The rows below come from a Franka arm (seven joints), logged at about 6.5 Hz.
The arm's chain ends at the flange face. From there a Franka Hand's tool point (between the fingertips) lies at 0.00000 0.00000 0.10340 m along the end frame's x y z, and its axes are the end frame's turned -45 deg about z.
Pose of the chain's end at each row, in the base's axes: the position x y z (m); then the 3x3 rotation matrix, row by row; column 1 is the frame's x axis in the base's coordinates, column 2 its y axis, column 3 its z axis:
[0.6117 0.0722 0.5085], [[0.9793 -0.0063 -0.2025], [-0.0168 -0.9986 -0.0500], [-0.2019 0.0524 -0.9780]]
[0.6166 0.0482 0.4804], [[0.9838 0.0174 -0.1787], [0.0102 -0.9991 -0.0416], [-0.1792 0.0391 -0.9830]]
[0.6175 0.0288 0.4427], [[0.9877 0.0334 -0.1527], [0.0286 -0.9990 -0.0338], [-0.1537 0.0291 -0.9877]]
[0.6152 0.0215 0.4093], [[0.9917 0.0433 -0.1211], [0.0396 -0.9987 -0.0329], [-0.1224 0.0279 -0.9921]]
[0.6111 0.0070 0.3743], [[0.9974 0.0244 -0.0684], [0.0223 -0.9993 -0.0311], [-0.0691 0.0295 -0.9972]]
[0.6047 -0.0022 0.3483], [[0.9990 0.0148 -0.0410], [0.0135 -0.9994 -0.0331], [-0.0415 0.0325 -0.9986]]
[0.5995 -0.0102 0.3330], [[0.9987 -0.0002 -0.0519], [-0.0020 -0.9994 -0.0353], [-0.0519 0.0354 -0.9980]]
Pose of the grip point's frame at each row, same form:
[0.5908 0.0670 0.4074], [[0.6969 0.6880 -0.2025], [0.6942 -0.7180 -0.0500], [-0.1798 -0.1057 -0.9780]]
[0.5981 0.0439 0.3788], [[0.6833 0.7080 -0.1787], [0.7137 -0.6993 -0.0416], [-0.1544 -0.0991 -0.9830]]
[0.6017 0.0253 0.3406], [[0.6748 0.7220 -0.1527], [0.7266 -0.6862 -0.0338], [-0.1293 -0.0881 -0.9877]]
[0.6027 0.0181 0.3067], [[0.6706 0.7319 -0.1211], [0.7342 -0.6782 -0.0329], [-0.1063 -0.0668 -0.9921]]
[0.6040 0.0038 0.2712], [[0.6880 0.7225 -0.0684], [0.7224 -0.6908 -0.0311], [-0.0697 -0.0280 -0.9972]]
[0.6005 -0.0056 0.2450], [[0.6959 0.7169 -0.0410], [0.7162 -0.6971 -0.0331], [-0.0523 -0.0064 -0.9986]]
[0.5941 -0.0139 0.2298], [[0.7063 0.7060 -0.0519], [0.7053 -0.7081 -0.0353], [-0.0617 -0.0117 -0.9980]]

